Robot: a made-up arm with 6 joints.
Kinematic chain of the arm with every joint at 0, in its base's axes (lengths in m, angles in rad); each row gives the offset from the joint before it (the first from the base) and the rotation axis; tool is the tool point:
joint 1: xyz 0 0 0.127 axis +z
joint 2: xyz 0 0.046 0 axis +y
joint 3: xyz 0 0 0.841 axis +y
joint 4: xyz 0 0 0.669 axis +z
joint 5: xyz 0 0 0 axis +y
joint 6: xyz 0 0 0.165 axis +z
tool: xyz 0 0 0
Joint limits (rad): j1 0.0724..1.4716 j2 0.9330..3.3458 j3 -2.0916..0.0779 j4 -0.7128..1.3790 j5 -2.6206..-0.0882 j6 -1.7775..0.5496
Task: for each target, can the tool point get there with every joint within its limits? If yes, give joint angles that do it. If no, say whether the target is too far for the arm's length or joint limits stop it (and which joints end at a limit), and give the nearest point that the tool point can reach.
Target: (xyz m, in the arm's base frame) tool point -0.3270 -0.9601 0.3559
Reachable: no: joint limits stop it (at a limit: joint 1, joint 2, joint 3) | nearest point -0.0792 -0.0748 0.8213 | short by 1.030 m
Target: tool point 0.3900 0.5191 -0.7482
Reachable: yes | joints 0.7608 3.1212 -1.2680 -0.4092 -1.9487 -0.8435
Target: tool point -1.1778 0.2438 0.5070
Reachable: no: joint limits stop it (at a limit: joint 1, joint 3, joint 4) | nearest point -0.1324 0.2183 0.7428 | short by 1.072 m
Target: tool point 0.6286 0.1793 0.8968
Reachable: yes | joints 0.3189 1.5969 -1.7869 1.1262 -0.5109 -1.3929
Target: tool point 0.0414 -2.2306 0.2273
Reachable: no: too far | nearest point 0.0580 -0.1079 0.8494 | short by 2.212 m
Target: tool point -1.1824 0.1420 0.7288
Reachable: no: joint limits stop it (at a limit: joint 1, joint 3, joint 4) | nearest point -0.1505 0.0413 0.7794 | short by 1.038 m
